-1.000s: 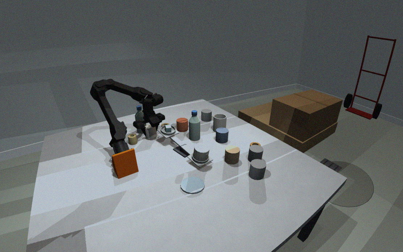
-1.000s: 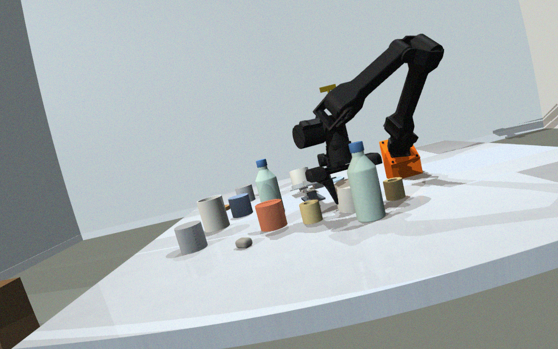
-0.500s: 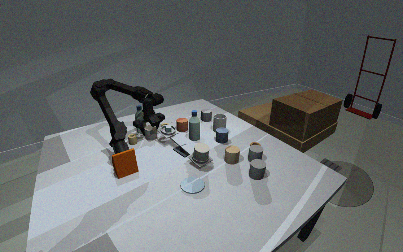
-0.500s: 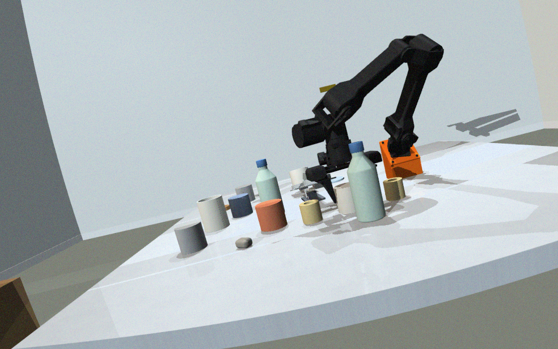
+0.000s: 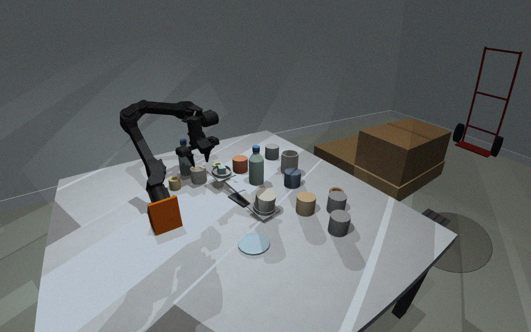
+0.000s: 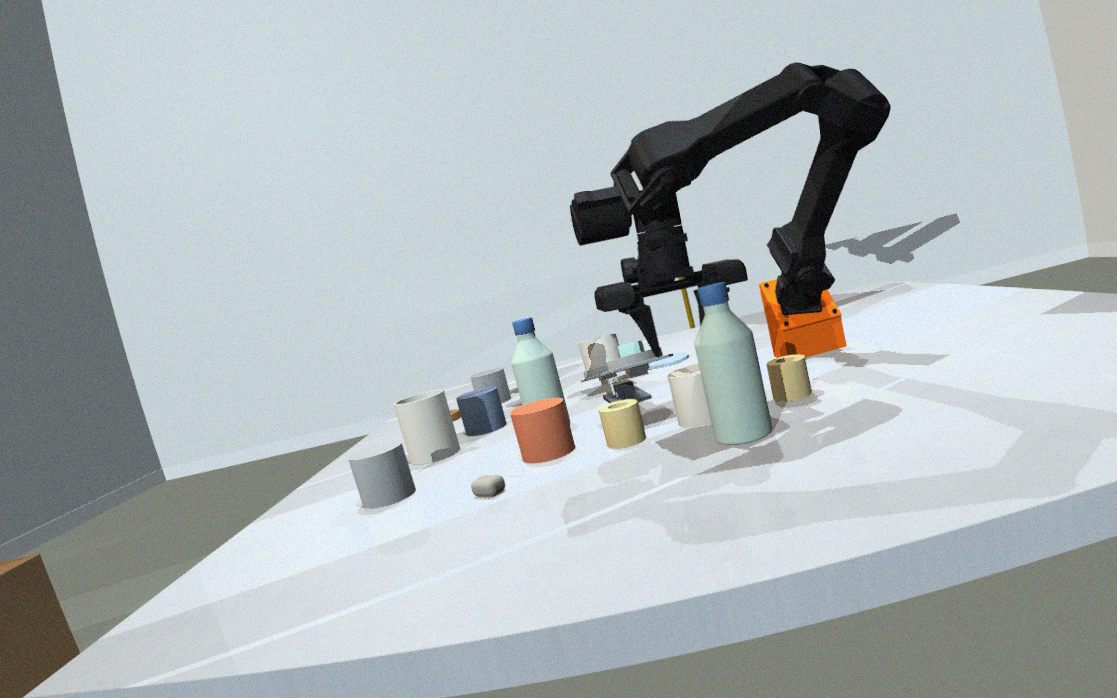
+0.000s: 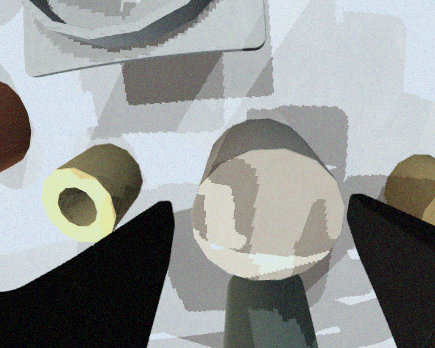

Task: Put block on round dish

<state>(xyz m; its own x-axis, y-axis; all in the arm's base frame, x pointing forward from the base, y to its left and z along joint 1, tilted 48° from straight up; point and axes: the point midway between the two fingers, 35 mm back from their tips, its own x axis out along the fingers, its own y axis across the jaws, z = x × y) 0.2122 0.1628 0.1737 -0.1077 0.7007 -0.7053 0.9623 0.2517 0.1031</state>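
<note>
My gripper tip is now 70 mm short of the teal block and 80 mm to the left of it. Round my gripper tip: cream cup: 140 mm ahead, 350 mm to the right, 30 mm below; round dish: 30 mm ahead, 460 mm to the right, 80 mm below.
</note>
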